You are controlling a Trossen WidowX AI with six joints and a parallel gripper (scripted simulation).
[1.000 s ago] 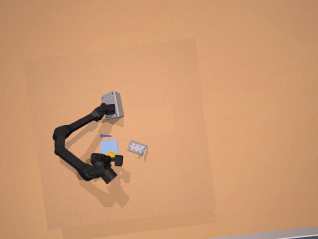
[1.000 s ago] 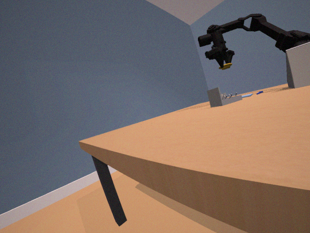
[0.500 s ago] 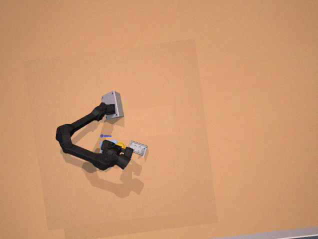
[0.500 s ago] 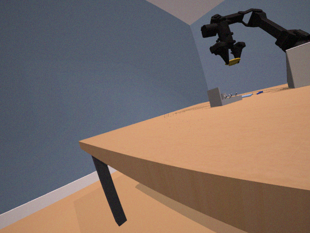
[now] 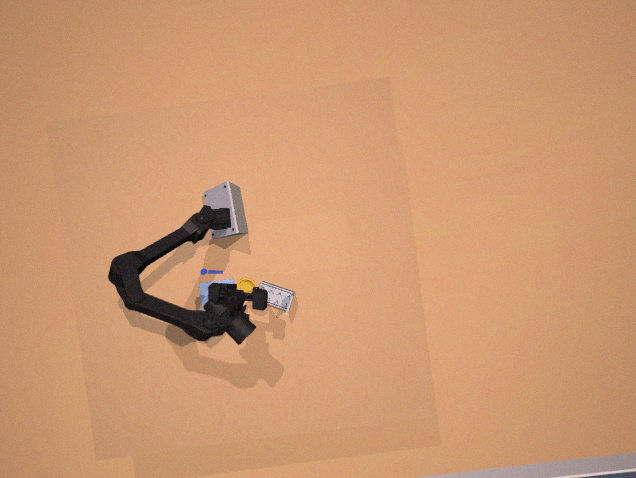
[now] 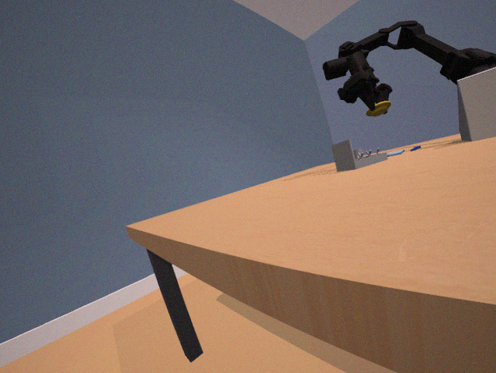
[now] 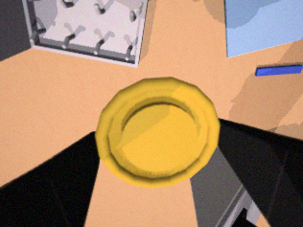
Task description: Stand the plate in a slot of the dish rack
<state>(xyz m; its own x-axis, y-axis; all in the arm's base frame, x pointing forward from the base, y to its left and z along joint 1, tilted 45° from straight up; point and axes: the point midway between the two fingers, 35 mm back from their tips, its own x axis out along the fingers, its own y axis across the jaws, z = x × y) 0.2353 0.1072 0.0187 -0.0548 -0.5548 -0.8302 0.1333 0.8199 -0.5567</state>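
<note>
Now: the grey dish rack 60 mm ahead of my gripper tip, 70 mm to the left of it and 120 mm below it. Round my gripper tip: yellow plate (10 mm above); then small blue spoon (40 mm behind, 170 mm to the right, 140 mm below); then white cup (180 mm ahead, 210 mm to the right, 120 mm below).
</note>
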